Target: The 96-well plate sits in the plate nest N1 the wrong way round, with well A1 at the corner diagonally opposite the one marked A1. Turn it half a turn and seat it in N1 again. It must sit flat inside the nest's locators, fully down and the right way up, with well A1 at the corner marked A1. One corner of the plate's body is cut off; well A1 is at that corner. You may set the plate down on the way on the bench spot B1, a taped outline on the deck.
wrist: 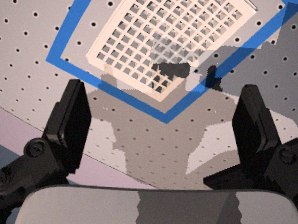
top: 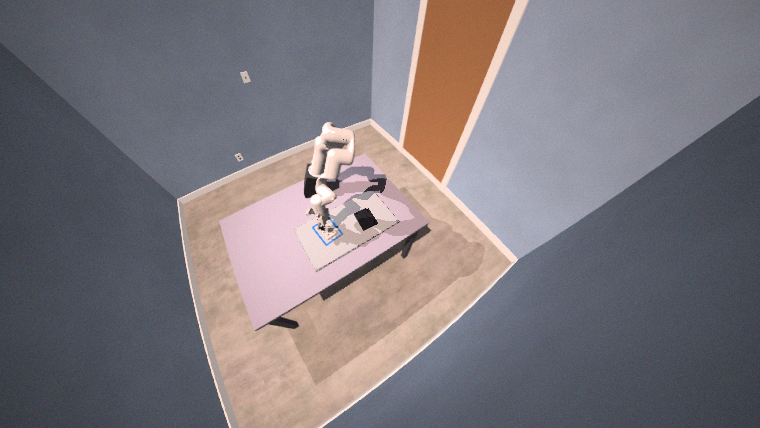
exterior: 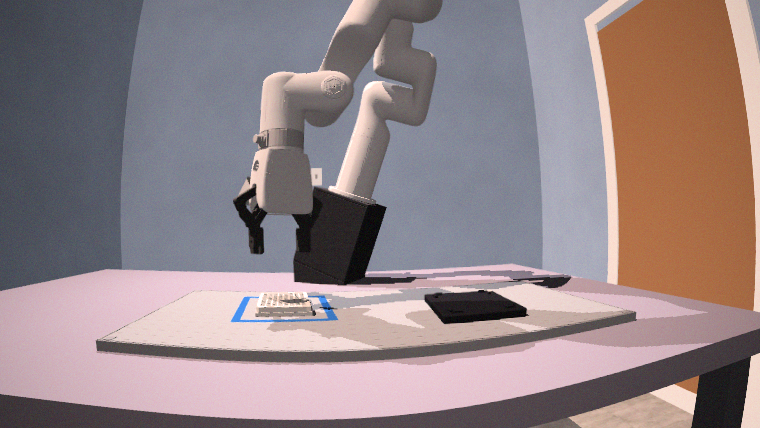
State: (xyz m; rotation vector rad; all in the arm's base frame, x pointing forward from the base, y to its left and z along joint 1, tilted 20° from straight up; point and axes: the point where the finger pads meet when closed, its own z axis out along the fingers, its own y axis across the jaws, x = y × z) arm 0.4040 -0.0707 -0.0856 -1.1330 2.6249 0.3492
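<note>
The white 96-well plate lies 9 cm below my hand. Also, from my hand: black plate nest N1: 29 cm to the left, 9 cm below, 3 cm ahead.
</note>
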